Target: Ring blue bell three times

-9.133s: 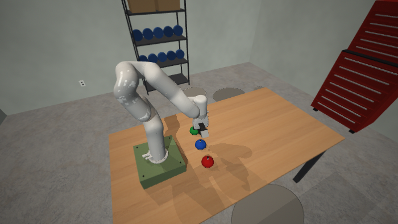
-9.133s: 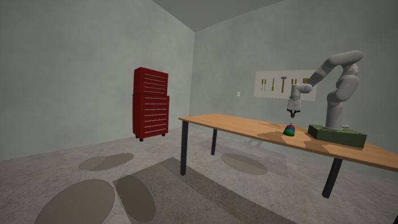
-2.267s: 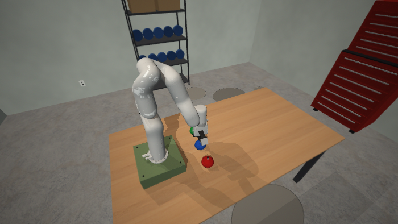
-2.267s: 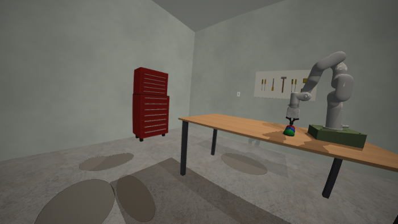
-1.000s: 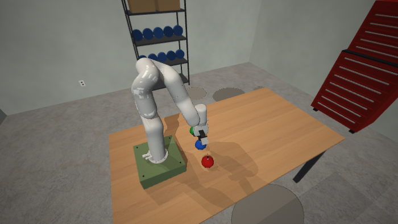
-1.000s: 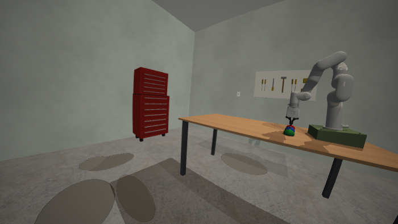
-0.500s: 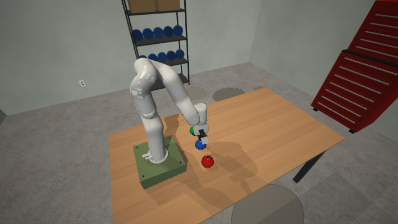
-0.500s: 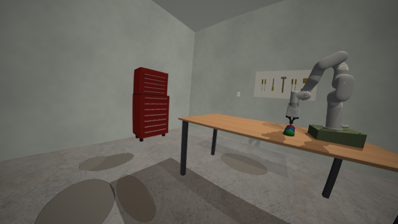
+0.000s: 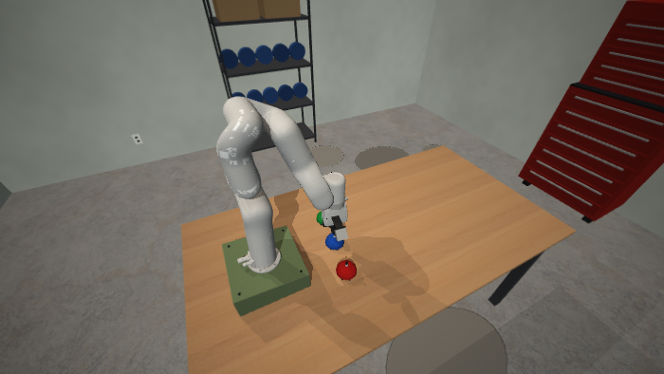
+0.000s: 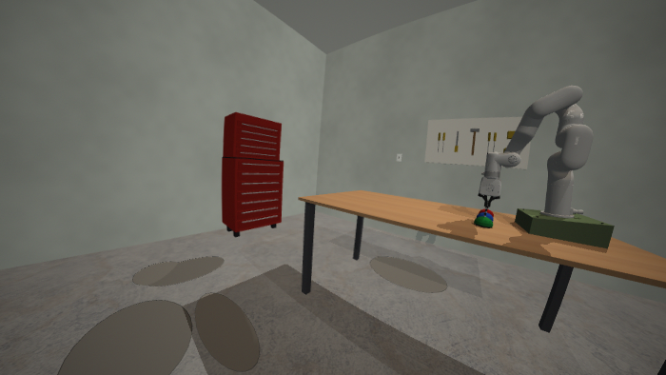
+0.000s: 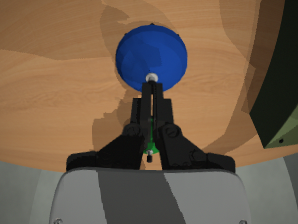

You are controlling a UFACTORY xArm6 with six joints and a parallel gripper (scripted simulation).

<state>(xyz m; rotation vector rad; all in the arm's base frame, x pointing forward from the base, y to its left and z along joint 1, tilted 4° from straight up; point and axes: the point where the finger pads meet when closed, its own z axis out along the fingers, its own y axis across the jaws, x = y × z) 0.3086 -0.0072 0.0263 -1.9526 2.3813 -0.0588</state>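
Right now the blue bell is 50 mm below my hand. The rest, counted from my hand: red bell: 150 mm to the right, 50 mm below, 30 mm behind; then green bell: 150 mm to the left, 50 mm below, 30 mm ahead.
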